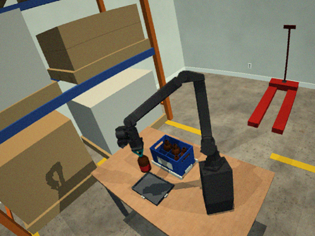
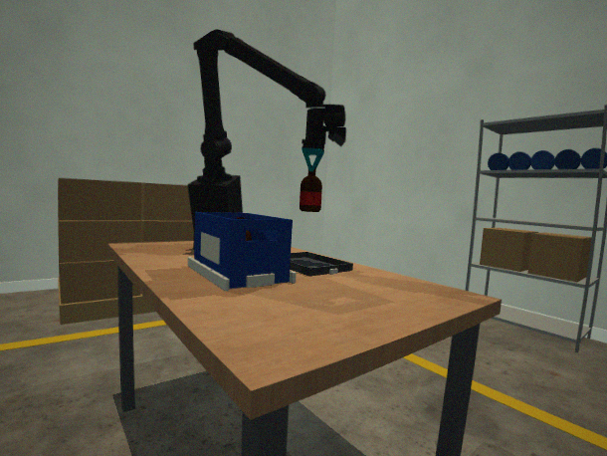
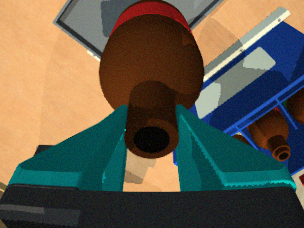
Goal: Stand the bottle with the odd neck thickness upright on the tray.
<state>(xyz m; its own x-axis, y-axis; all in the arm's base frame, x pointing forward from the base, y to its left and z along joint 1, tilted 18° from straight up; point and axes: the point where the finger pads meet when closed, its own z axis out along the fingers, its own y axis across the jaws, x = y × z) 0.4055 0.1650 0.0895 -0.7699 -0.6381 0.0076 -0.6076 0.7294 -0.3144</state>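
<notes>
My hand is 6 cm above the bottle. The rest, counted from my hand: crate (26 cm to the right, 25 cm below, 2 cm behind); then dark tray (32 cm below, 2 cm to the left, 1 cm behind).
</notes>
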